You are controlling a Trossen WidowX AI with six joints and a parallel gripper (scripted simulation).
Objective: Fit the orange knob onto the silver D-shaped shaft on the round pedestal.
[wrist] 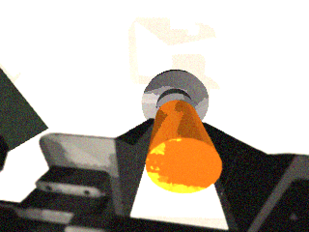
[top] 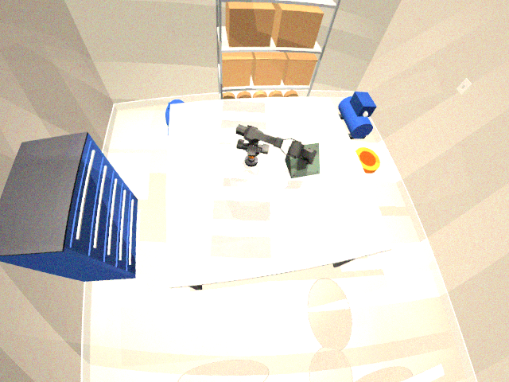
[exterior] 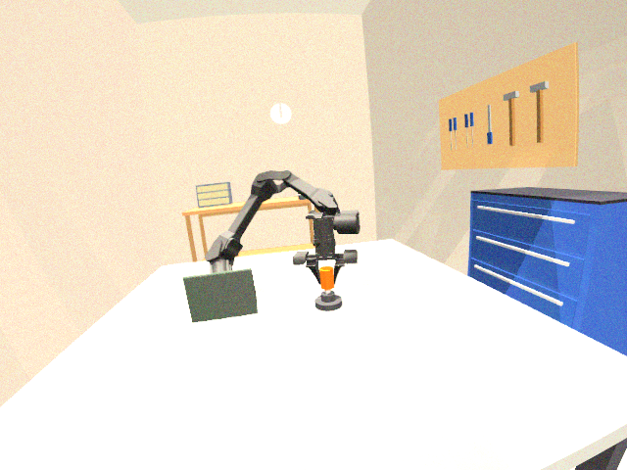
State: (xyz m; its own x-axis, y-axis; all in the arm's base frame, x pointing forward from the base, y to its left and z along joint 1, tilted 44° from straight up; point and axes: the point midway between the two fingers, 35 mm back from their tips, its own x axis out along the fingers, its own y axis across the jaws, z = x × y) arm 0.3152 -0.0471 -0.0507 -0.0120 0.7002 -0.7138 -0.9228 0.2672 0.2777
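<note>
The orange knob lies 30 mm above my gripper tip. Also, from my gripper tip: round grey pedestal (40 mm below).
</note>
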